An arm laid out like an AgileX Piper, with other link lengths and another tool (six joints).
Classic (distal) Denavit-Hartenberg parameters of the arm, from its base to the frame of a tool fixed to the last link. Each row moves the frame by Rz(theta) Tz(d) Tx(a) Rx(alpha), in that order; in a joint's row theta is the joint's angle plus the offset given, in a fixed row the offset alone. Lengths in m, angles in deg.
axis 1: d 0.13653, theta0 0, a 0, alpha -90
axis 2: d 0, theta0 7.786, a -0.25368, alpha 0
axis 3: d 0, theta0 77.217, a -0.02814, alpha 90
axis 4: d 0.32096, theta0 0, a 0, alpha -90
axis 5: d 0, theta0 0, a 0, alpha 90
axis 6: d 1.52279, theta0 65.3, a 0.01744, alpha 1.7
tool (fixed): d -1.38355, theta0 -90, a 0, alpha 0
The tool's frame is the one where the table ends.
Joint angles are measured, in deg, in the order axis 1, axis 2, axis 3, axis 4, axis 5, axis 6. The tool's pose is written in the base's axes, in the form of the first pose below.
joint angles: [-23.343 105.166 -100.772 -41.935 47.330 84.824]
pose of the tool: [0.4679 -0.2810 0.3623 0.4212 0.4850 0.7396 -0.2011]
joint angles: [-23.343 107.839 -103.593 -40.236 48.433 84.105]
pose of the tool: [0.4768 -0.2846 0.3546 0.4111 0.4917 0.7426 -0.1944]
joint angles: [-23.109 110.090 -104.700 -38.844 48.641 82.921]
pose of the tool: [0.4866 -0.2846 0.3390 0.3972 0.4887 0.7533 -0.1894]
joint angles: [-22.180 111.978 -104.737 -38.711 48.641 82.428]
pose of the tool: [0.4973 -0.2787 0.3205 0.3834 0.4794 0.7663 -0.1895]
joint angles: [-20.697 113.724 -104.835 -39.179 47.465 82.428]
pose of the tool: [0.5116 -0.2672 0.3063 0.3819 0.4625 0.7781 -0.1864]
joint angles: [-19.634 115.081 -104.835 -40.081 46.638 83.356]
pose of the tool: [0.5210 -0.2595 0.2952 0.3818 0.4540 0.7835 -0.1852]
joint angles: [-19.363 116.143 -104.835 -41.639 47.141 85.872]
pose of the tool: [0.5224 -0.2608 0.2862 0.3776 0.4637 0.7785 -0.1905]
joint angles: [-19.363 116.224 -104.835 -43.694 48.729 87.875]
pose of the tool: [0.5182 -0.2647 0.2863 0.3737 0.4742 0.7704 -0.2050]
